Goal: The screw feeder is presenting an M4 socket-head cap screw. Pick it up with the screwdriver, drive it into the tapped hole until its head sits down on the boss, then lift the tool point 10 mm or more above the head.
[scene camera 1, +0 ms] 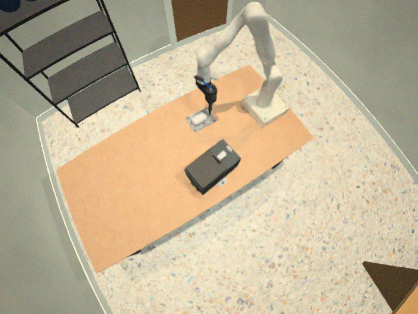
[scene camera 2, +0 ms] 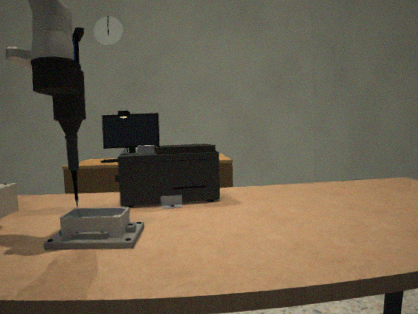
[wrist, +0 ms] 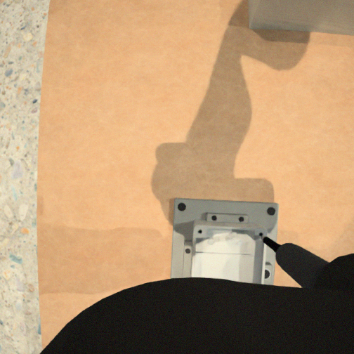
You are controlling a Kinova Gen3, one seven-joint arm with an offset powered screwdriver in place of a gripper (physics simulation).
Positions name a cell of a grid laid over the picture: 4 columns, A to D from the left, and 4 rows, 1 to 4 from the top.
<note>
In view: a grey base plate (scene camera 2: A4).
The grey base plate shows as well in the wrist view (wrist: C3).
</note>
